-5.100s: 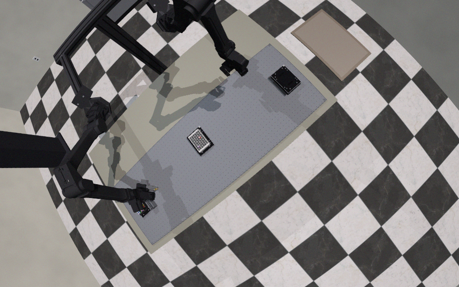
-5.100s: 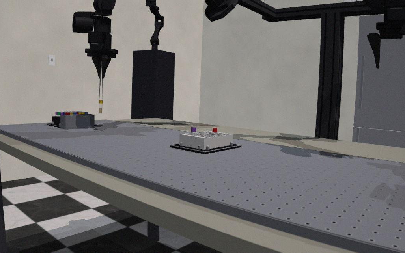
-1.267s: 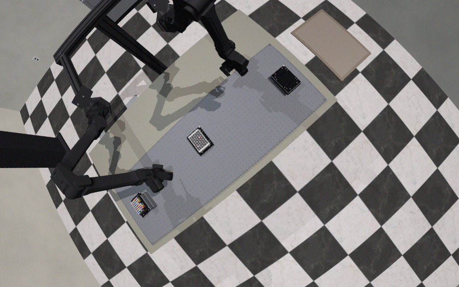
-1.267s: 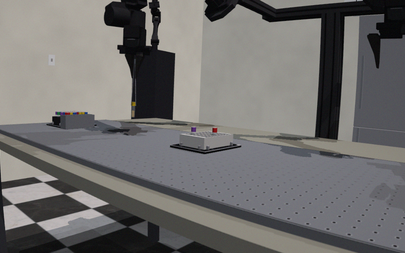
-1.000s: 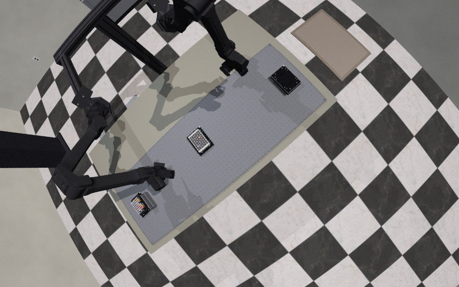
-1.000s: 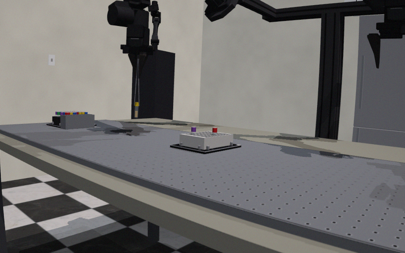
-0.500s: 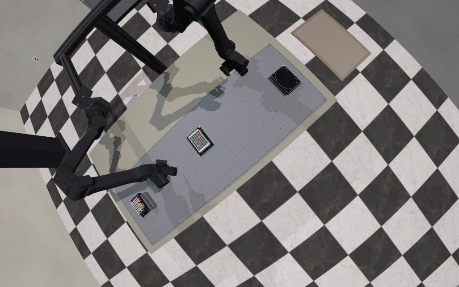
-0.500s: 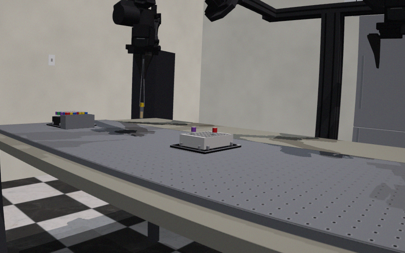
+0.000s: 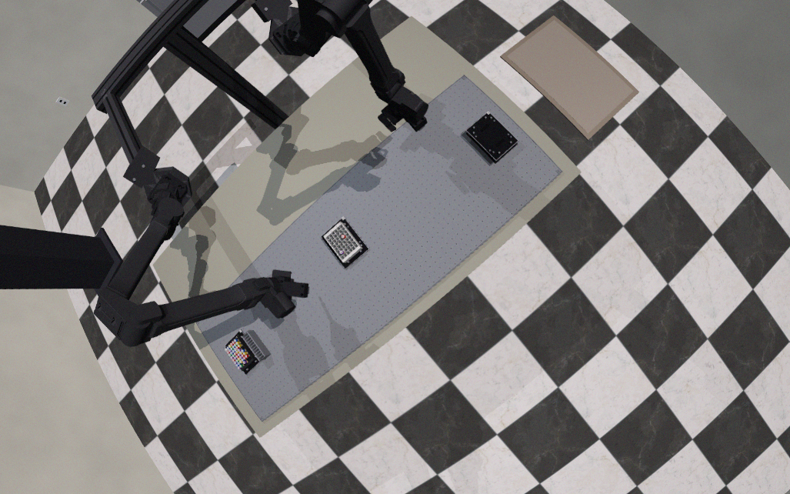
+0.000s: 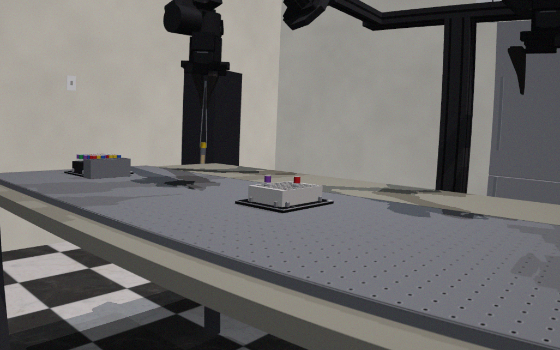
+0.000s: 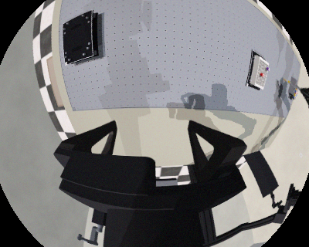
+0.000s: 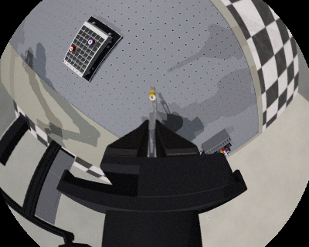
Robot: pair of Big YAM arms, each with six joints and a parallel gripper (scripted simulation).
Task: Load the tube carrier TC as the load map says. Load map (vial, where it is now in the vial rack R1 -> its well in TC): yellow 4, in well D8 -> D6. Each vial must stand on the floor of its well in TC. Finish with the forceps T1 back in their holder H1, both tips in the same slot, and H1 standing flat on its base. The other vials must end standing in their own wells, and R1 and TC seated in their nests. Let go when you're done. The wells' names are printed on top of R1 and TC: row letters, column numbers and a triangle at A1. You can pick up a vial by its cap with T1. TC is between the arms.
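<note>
The white tube carrier TC is 21 cm to the left of my right hand, 17 cm below it and 1 cm behind it. From my right hand the other things lie so: grey holder H1 (36 cm to the right, 18 cm below, 2 cm behind).
</note>
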